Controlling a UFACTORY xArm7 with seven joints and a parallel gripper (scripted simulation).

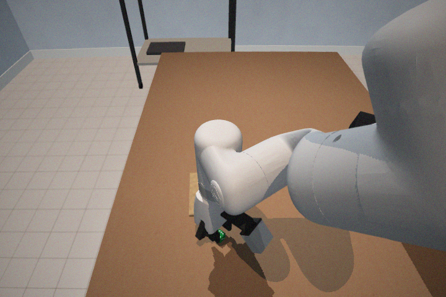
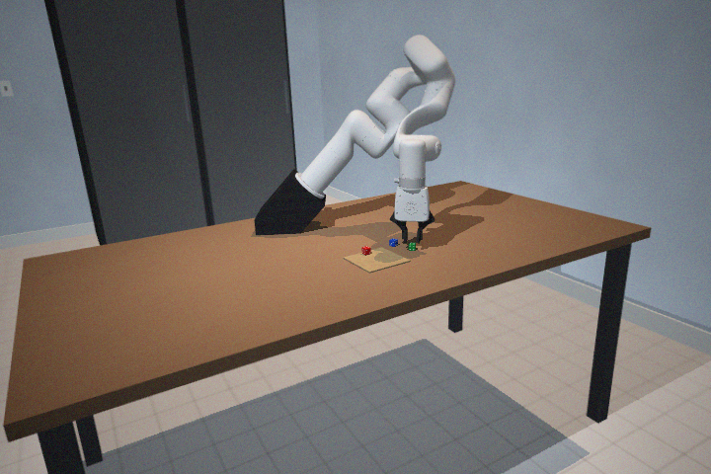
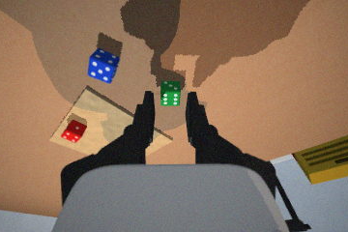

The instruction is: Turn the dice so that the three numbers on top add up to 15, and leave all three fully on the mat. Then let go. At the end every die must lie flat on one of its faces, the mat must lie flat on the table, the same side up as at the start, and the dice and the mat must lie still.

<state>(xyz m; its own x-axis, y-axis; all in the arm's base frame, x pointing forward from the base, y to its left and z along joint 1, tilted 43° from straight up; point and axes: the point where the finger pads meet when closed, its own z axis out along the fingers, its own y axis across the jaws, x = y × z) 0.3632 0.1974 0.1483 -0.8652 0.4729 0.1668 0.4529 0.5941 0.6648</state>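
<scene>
My gripper is now 4 cm above the green die. The rest, counted from my hand: blue die: 6 cm behind, 4 cm to the right, 4 cm below; then tan mat: 13 cm to the right, 4 cm below, 4 cm ahead; then red die: 14 cm to the right, 3 cm below, 1 cm behind.
</scene>
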